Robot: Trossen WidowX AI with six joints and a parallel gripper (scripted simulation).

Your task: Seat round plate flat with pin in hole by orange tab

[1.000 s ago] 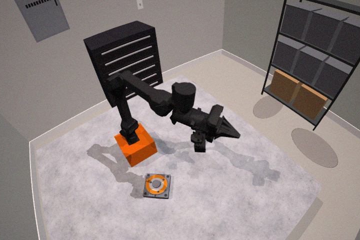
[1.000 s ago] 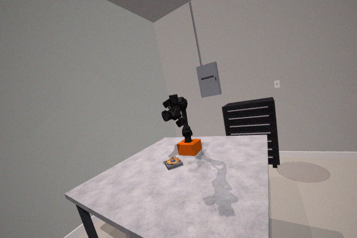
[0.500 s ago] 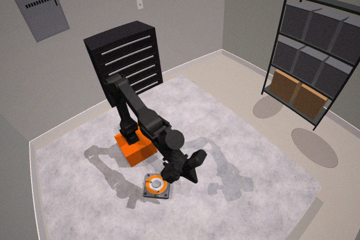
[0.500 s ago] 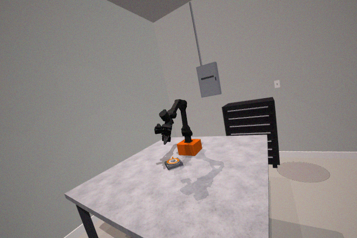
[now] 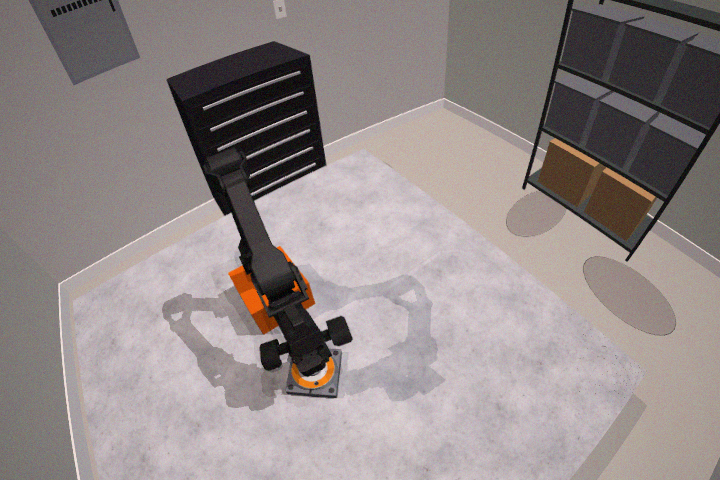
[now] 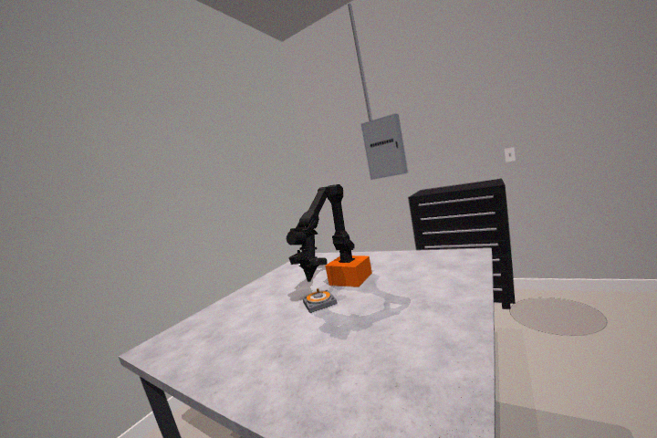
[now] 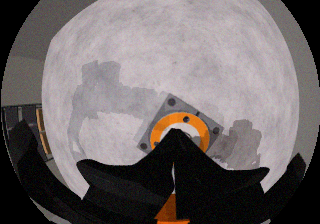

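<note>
The square base lies 40 mm behind my gripper tip, 10 mm to the right of it and 100 mm below it.
</note>
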